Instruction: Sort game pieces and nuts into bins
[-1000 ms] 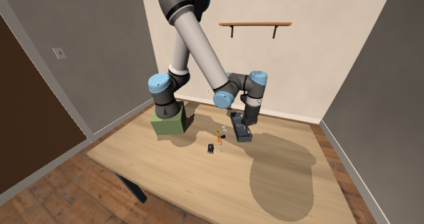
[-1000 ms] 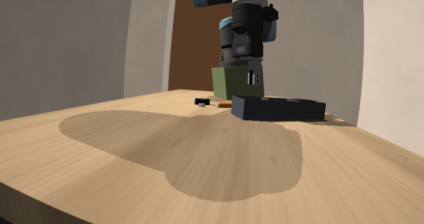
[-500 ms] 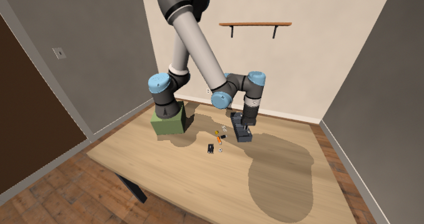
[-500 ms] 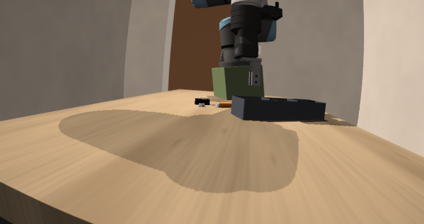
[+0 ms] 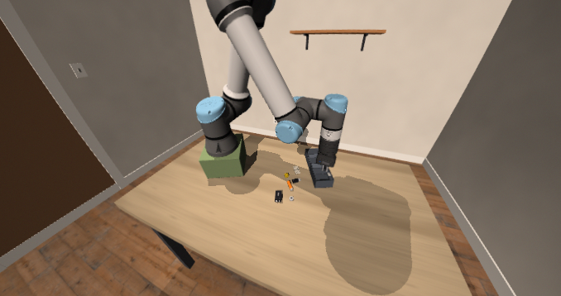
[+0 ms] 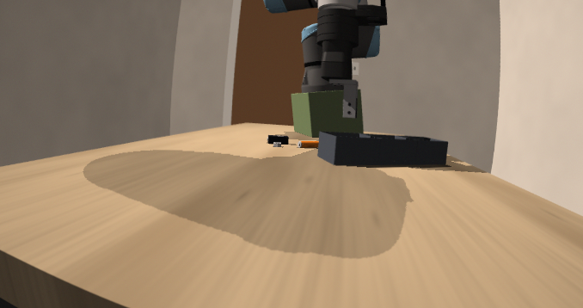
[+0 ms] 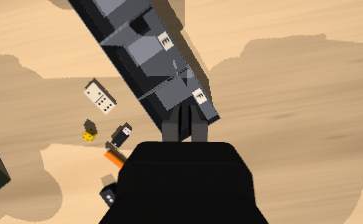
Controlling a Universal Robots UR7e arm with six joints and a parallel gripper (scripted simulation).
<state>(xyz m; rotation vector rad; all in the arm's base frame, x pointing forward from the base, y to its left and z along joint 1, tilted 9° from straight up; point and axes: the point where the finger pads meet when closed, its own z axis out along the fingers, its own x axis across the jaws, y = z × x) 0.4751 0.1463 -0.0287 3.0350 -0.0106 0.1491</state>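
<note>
Now: hand 7 cm to the right of the dark bin row, 7 cm above it and 5 cm past it. Also, from my hand: orange battery (13 cm behind, 10 cm to the right, 9 cm below); then white domino (14 cm behind, 9 cm below, 1 cm to the left); then black USB stick (11 cm behind, 9 cm below, 6 cm to the right).
</note>
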